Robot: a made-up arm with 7 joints. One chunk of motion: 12 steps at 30 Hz.
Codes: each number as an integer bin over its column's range. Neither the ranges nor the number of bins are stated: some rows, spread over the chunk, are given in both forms.
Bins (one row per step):
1: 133 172 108 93 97 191 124
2: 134 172 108 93 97 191 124
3: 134 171 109 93 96 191 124
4: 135 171 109 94 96 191 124
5: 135 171 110 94 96 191 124
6: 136 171 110 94 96 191 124
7: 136 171 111 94 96 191 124
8: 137 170 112 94 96 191 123
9: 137 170 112 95 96 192 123
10: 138 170 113 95 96 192 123
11: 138 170 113 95 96 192 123
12: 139 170 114 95 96 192 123
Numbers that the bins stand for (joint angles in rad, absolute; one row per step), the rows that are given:
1: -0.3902 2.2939 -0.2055 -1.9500 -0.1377 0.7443 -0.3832
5: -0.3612 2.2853 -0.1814 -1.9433 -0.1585 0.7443 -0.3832
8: -0.3322 2.2767 -0.1572 -1.9433 -0.1585 0.7443 -0.4027
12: -0.3031 2.2767 -0.1331 -1.9367 -0.1585 0.7571 -0.4027
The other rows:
2: -0.3757 2.2939 -0.2055 -1.9500 -0.1377 0.7443 -0.3832
3: -0.3757 2.2853 -0.1935 -1.9500 -0.1585 0.7443 -0.3832
4: -0.3612 2.2853 -0.1935 -1.9433 -0.1585 0.7443 -0.3832
6: -0.3467 2.2853 -0.1814 -1.9433 -0.1585 0.7443 -0.3832
7: -0.3467 2.2853 -0.1693 -1.9433 -0.1585 0.7443 -0.3832
9: -0.3322 2.2767 -0.1572 -1.9367 -0.1585 0.7571 -0.4027
10: -0.3176 2.2767 -0.1451 -1.9367 -0.1585 0.7571 -0.4027
11: -0.3176 2.2767 -0.1451 -1.9367 -0.1585 0.7571 -0.4027

